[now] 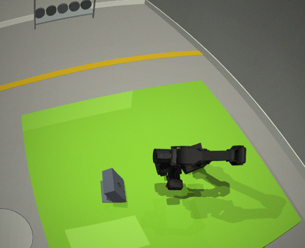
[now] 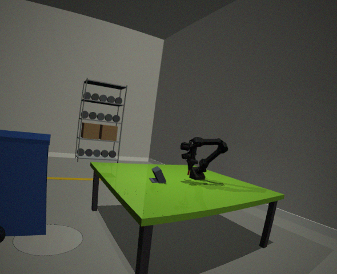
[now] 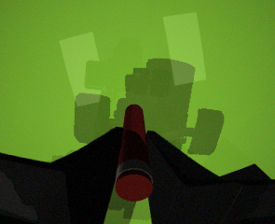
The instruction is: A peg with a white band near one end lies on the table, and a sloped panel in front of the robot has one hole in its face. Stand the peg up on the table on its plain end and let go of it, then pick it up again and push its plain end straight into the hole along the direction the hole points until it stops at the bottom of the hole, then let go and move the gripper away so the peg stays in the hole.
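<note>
Right now my gripper tip is 220 mm short of the sloped panel, 100 mm to the left of it and 60 mm above it. Also, from my gripper tip: peg (20 mm above).
</note>
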